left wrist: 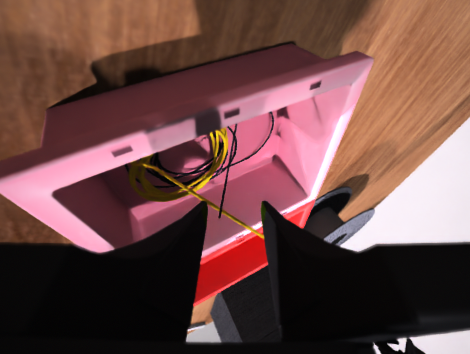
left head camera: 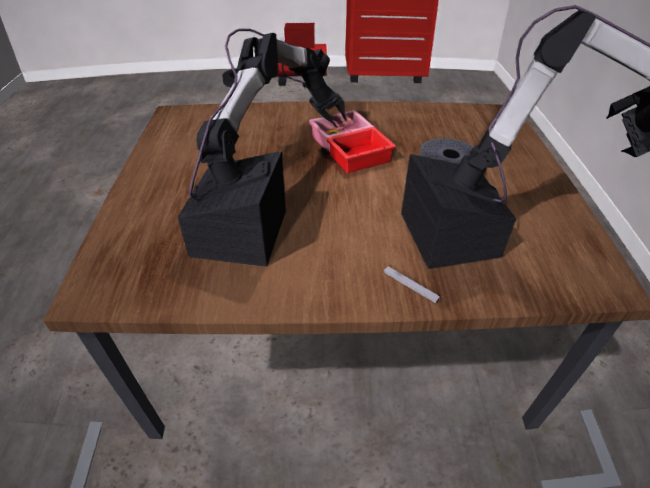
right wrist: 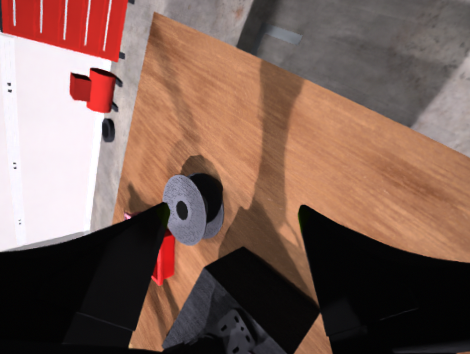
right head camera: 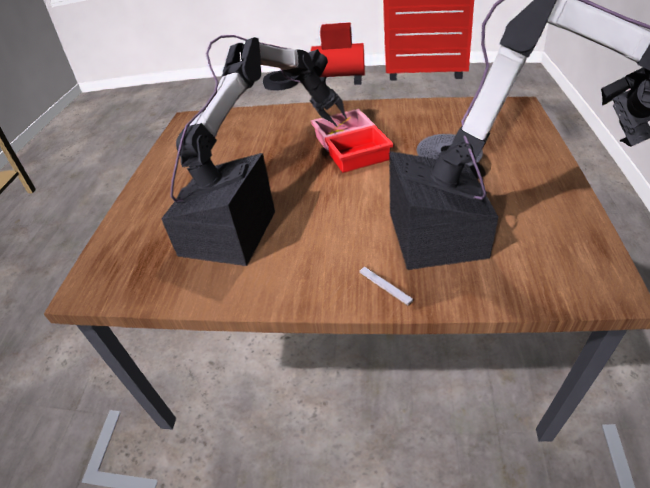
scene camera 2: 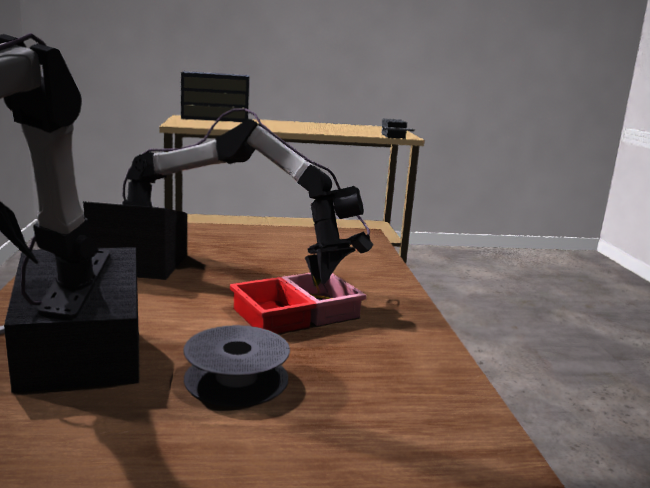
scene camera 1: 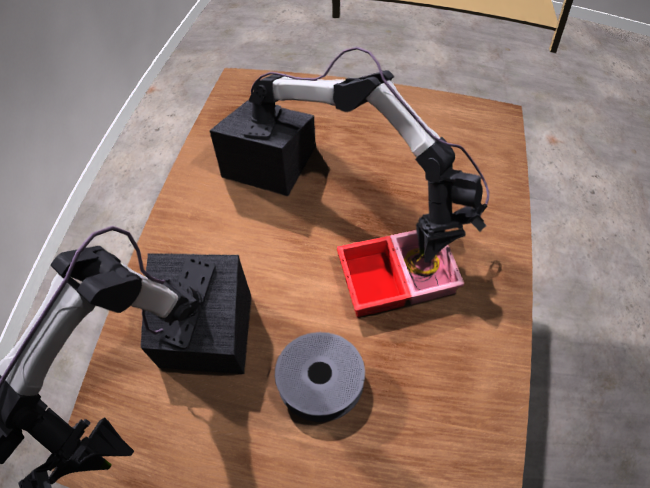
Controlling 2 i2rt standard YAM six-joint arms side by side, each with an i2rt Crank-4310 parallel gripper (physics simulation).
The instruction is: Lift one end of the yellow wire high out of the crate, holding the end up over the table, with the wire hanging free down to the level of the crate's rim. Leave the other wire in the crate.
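Seen in the pictures: left gripper, fingertip midpoint: (left wrist: 234, 204) (left head camera: 341, 123) (right head camera: 342, 122) (scene camera 2: 320, 284) (scene camera 1: 424, 258); right gripper, fingertip midpoint: (left head camera: 616, 133) (right wrist: 233, 207) (right head camera: 613, 121) (scene camera 2: 8, 289) (scene camera 1: 121, 460); left arm's base, link origin: (left head camera: 231, 182) (right head camera: 212, 185) (scene camera 1: 263, 122); right arm's base, link origin: (left head camera: 462, 185) (right wrist: 214, 351) (right head camera: 442, 182) (scene camera 2: 76, 282) (scene camera 1: 188, 302).
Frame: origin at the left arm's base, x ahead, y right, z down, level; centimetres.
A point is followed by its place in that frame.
Observation:
The yellow wire (left wrist: 175, 192) @[x 42.6, y 31.5, z 14.9 cm] (scene camera 1: 424, 270) lies coiled in the pink crate (left wrist: 75, 180) @[x 49.7, y 25.6, z 10.3 cm] (scene camera 1: 433, 290) @[x 48.1, y 42.7, z 10.3 cm] (scene camera 2: 336, 309) @[x 48.2, y 42.2, z 13.2 cm]. One end rises from the coil and crosses between the left fingertips in the left wrist view, passing behind the picture's right finger. The black wire (left wrist: 256, 152) @[x 45.3, y 39.7, z 15.9 cm] is coiled in the same crate, with one end standing up near the fingertips. My left gripper (left wrist: 234, 204) @[x 45.7, y 33.9, z 10.1 cm] (left head camera: 338, 121) @[x 45.7, y 33.9, z 10.1 cm] (right head camera: 338, 121) @[x 45.7, y 33.9, z 10.1 cm] is open, its tips just above the crate's inside. My right gripper (right wrist: 233, 207) @[x -7.2, y 95.6, z -14.4 cm] (scene camera 1: 120, 458) @[x -7.2, y 95.6, z -14.4 cm] is open and empty, far from the crate.
A red crate (left head camera: 362, 162) @[x 26.5, y 38.1, z 14.0 cm] (scene camera 1: 380, 308) @[x 35.7, y 46.7, z 14.1 cm] (scene camera 2: 283, 317) @[x 34.9, y 46.9, z 12.7 cm] adjoins the pink crate. A grey spool (scene camera 1: 294, 367) @[x 17.5, y 65.2, z 10.0 cm] (scene camera 2: 202, 351) @[x 16.7, y 66.8, z 10.1 cm] (right wrist: 172, 190) @[x 29.3, y 68.5, z 10.1 cm] stands on the table (scene camera 1: 446, 393) @[x 53.0, y 66.7, z 16.5 cm] (scene camera 2: 393, 393) @[x 52.4, y 74.1, z 16.6 cm]. A light grey bar (left head camera: 411, 284) @[x -23.9, y 41.2, z 15.6 cm] (right head camera: 385, 285) @[x -23.9, y 41.3, z 15.6 cm] lies near the table's front edge.

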